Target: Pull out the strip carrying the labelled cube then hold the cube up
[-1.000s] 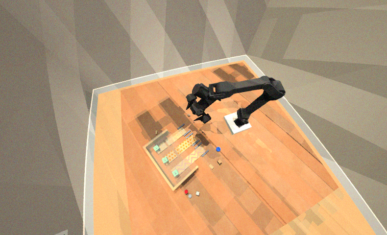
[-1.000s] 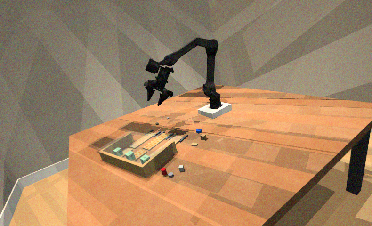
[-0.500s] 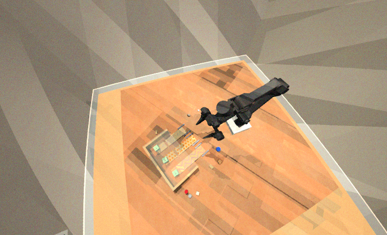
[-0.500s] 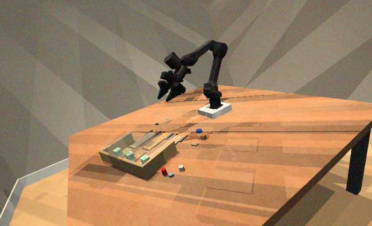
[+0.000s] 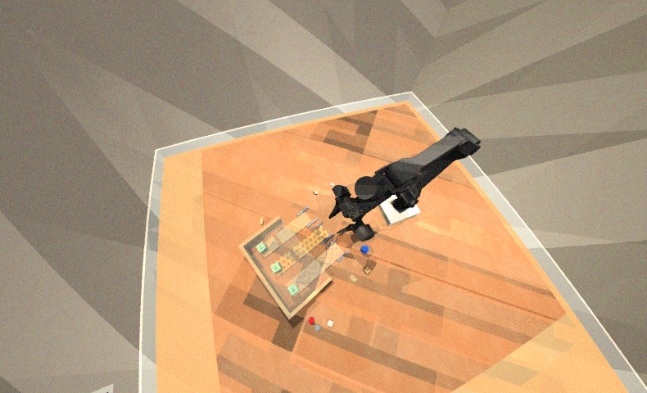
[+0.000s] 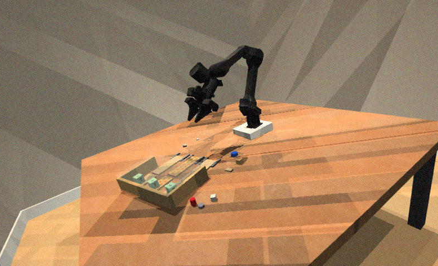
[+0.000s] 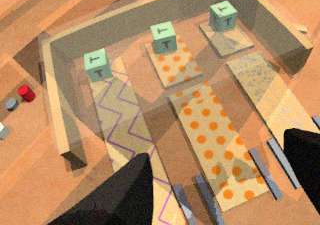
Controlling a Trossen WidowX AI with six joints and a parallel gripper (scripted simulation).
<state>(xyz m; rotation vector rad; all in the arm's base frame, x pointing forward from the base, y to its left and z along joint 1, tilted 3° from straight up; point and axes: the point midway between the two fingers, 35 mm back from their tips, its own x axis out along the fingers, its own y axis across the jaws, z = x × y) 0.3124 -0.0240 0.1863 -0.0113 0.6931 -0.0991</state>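
Now: gripper tip 18 cm above the blue disc, 11 cm to the right of it and 10 cm past it. The rest, counted from my gripper tip: red cylinder 22 cm to the left, 21 cm ahead, 18 cm below; orange-dotted strip 18 cm below, 8 cm ahead, 3 cm to the right.
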